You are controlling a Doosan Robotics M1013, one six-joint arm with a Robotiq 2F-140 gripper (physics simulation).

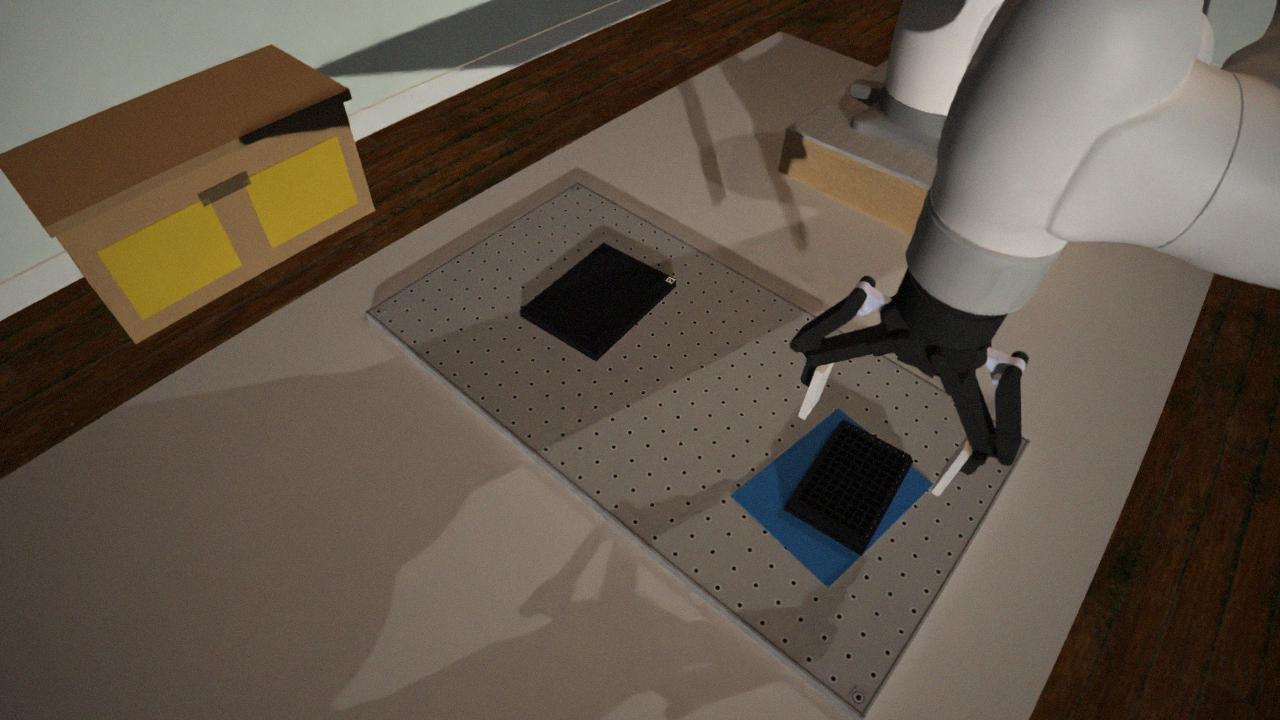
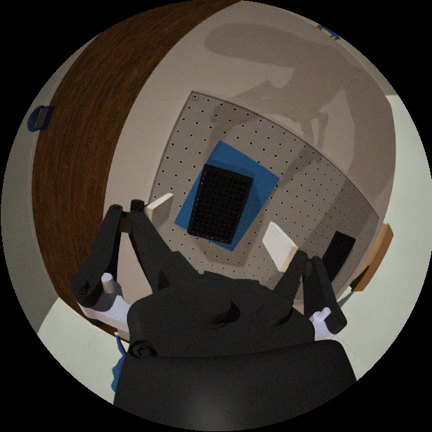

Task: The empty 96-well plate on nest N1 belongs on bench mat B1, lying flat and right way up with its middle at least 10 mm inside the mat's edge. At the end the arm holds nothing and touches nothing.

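Seen in the pictures: gripper, fingertip midpoint: (image 1: 872,444); arm's base, link origin: (image 1: 926,124).
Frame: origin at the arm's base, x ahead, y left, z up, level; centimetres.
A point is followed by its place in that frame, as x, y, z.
Observation:
The black 96-well plate (image 1: 848,488) {61.9, 20.9, -5.5} (image 2: 220,205) lies flat, wells up, on the blue bench mat (image 1: 768,492) {66.7, 14.7, -6.9} (image 2: 264,181), turned relative to the mat's edges. Its corners come close to the mat's edge or reach over it; its middle is well inside. My gripper (image 1: 869,455) {61.0, 21.0, 1.3} (image 2: 220,218) is open and empty above the plate. Its pale fingertips stand apart on either side, with visible gaps to the plate. The black nest (image 1: 596,300) {58.3, -15.9, -5.9} (image 2: 339,255) sits toward the far left of the perforated board, with no plate visible on it.
The perforated board (image 1: 662,452) {69.7, 3.6, -7.1} (image 2: 240,120) lies under the mat and nest. A brown box with yellow panels (image 1: 170,259) stands beyond the table at the left. The arm's base block (image 1: 850,186) {15.8, -3.7, -5.3} stands at the back of the table.

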